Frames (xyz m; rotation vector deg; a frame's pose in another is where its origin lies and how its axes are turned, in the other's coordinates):
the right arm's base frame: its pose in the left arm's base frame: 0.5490 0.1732 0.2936 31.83 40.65 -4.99
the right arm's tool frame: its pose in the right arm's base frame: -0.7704 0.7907 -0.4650 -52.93 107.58 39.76
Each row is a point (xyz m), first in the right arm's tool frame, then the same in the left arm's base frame.
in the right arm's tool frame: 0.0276 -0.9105 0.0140
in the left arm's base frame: 0.2608 0.7048 0.0779
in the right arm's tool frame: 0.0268 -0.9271 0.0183
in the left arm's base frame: 0.2699 0.7029 0.0635
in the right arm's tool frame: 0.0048 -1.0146 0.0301
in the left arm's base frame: 0.3295 0.6802 -0.0014
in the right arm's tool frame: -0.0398 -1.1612 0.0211
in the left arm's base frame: 0.4274 0.6143 -0.0996
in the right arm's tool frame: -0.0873 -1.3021 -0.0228
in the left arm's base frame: 0.5147 0.5177 -0.1837
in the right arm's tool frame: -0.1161 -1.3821 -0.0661
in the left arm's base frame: 0.5602 0.4455 -0.2264
